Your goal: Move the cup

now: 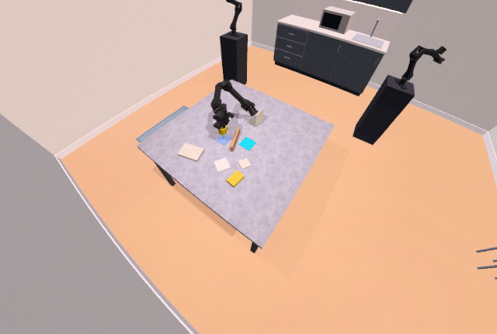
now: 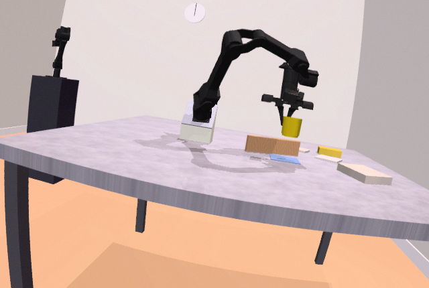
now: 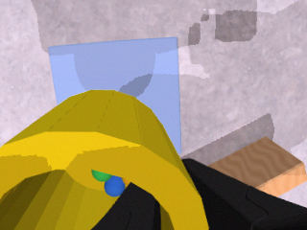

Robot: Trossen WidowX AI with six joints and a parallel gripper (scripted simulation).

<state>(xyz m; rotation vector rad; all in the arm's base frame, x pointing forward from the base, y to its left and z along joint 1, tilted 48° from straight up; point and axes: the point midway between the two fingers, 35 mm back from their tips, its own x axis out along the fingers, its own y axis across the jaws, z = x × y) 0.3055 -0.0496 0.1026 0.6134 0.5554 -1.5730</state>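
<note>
Right now my gripper tip is 30 mm short of the green marble, 20 mm above it and 10 mm to the right of it. Round my gripper tip: light blue pad (130 mm below, 30 mm ahead); then yellow cup (20 mm ahead); then blue marble (30 mm ahead, 20 mm to the left, 20 mm below).
</note>
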